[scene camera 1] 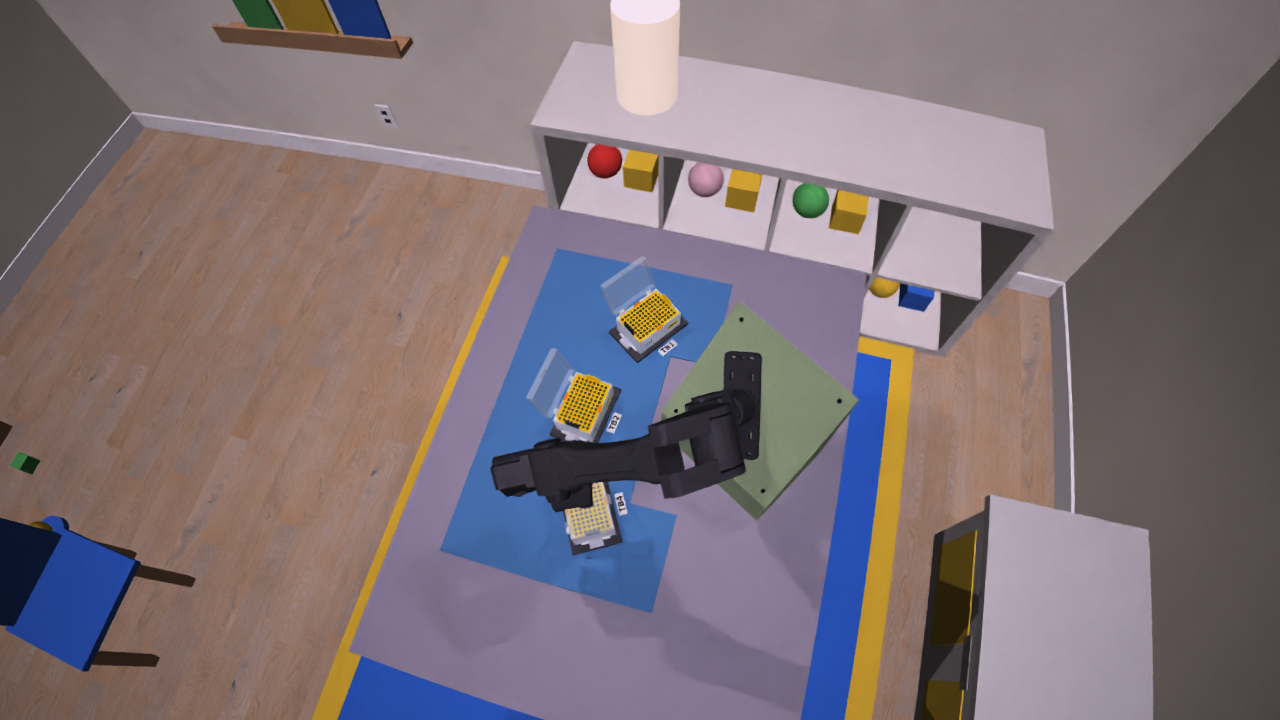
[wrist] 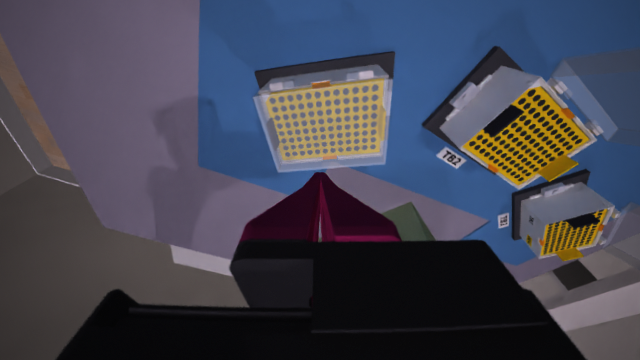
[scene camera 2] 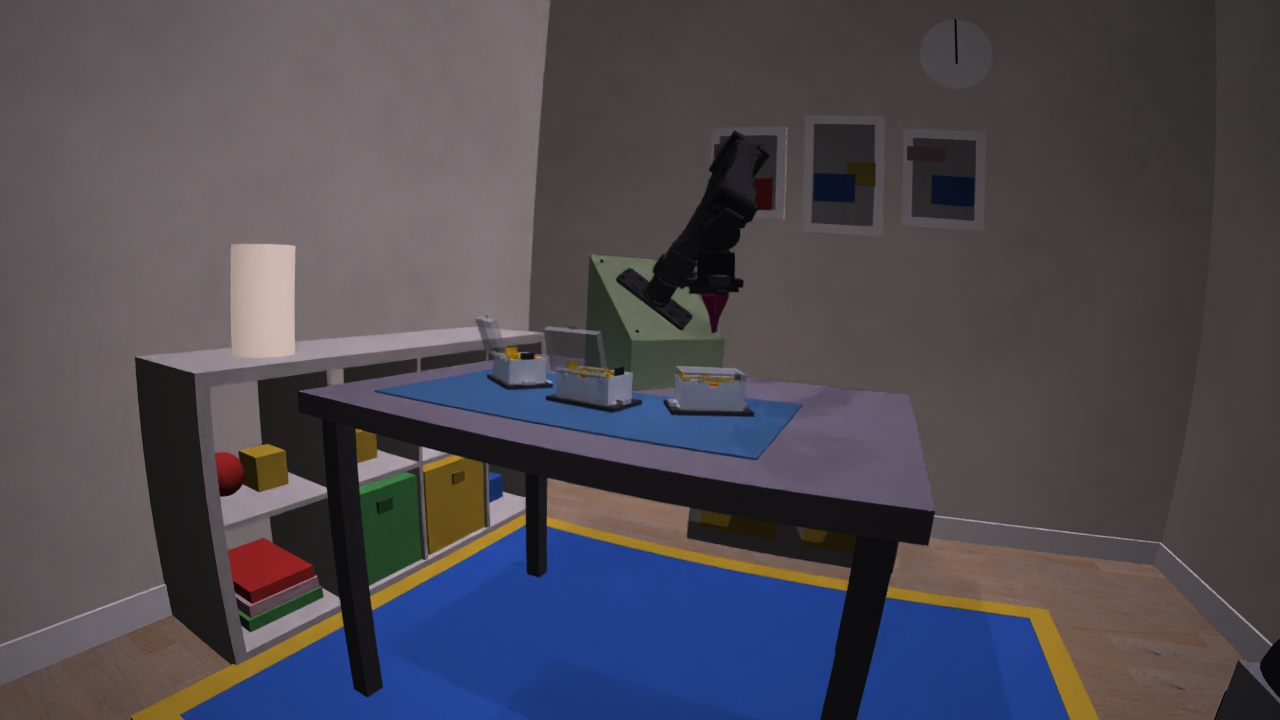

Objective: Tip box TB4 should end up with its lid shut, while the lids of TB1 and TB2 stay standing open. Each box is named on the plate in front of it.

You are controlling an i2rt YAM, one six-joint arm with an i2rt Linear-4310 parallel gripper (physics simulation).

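Frame: origin at the arm's base, x left, y ahead, z down, level; metres.
Where they show: gripper, fingertip midpoint: (scene camera 1: 579, 495) (wrist: 319, 180) (scene camera 2: 713, 331); arm's base, origin of the base link: (scene camera 1: 742, 405) (scene camera 2: 653, 299).
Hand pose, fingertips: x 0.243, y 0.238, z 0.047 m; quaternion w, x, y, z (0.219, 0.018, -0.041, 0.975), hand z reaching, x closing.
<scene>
Things, the pixels of their top centre, and the offset from my fingertips. Level surfaces: height alone.
- Tip box TB4, middle of its top: (wrist: 326, 144) (scene camera 2: 708, 369) (scene camera 1: 591, 501) dx -0.009, dy -0.011, dz +0.073 m
- Tip box TB2, middle of its top: (wrist: 538, 150) (scene camera 2: 595, 364) (scene camera 1: 582, 399) dx -0.207, dy +0.082, dz +0.076 m
- Tip box TB1, middle of its top: (scene camera 1: 648, 312) (scene camera 2: 519, 349) (wrist: 579, 243) dx -0.450, dy +0.015, dz +0.076 m
- blue mat, its level: dz +0.151 m
- grey table, its level: dz +0.154 m
Tip box TB4 (scene camera 1: 589, 517) (scene camera 2: 709, 394) (wrist: 327, 120) has its clear lid down over the yellow tip rack; the lid lies flat on the box. Tip box TB2 (scene camera 1: 584, 404) (scene camera 2: 593, 385) (wrist: 520, 130) has its clear lid (scene camera 1: 550, 379) (scene camera 2: 573, 347) (wrist: 590, 95) standing open. Tip box TB1 (scene camera 1: 648, 320) (scene camera 2: 520, 368) (wrist: 565, 220) has its clear lid (scene camera 1: 628, 284) (scene camera 2: 488, 333) standing open too. My gripper (scene camera 2: 713, 330) (wrist: 319, 180) is shut and empty, above and apart from TB4. In scene camera 1 the arm hides the fingertips and part of TB4.
The boxes stand on a blue mat (scene camera 1: 501, 510) (scene camera 2: 751, 438) on the grey table (scene camera 1: 429, 617) (scene camera 2: 850, 447). The arm is mounted on a green sloped block (scene camera 1: 805, 376) (scene camera 2: 671, 358) beside the mat. A white shelf unit (scene camera 1: 805, 116) (scene camera 2: 174, 362) stands beside the table, with a lamp (scene camera 1: 646, 58) (scene camera 2: 262, 300) on top.
</scene>
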